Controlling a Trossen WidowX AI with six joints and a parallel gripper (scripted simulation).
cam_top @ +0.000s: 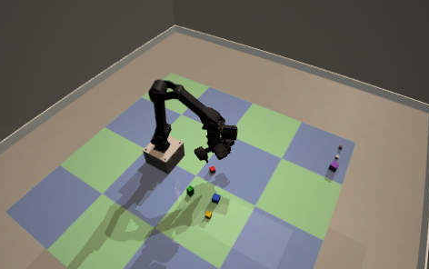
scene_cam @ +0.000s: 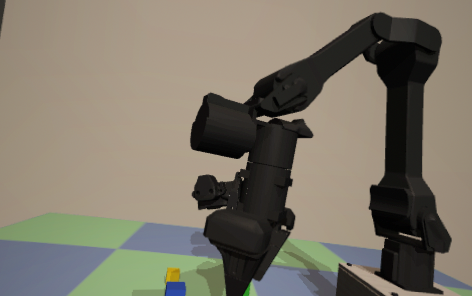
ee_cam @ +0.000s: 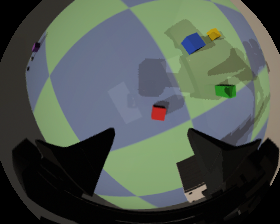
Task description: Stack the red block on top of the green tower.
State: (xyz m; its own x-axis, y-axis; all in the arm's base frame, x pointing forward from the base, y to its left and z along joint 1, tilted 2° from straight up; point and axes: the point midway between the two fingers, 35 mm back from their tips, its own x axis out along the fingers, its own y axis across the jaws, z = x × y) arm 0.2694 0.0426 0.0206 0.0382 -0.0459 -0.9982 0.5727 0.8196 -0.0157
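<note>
My gripper tip is now 80 mm above the red block, 10 mm to the left of it and 10 mm past it. The rest, counted from my gripper tip: small yellow block: 250 mm to the right, 80 mm below, 70 mm ahead; purple block: 560 mm ahead, 250 mm to the left, 80 mm below; blue block: 160 mm to the right, 80 mm below, 70 mm ahead.
</note>
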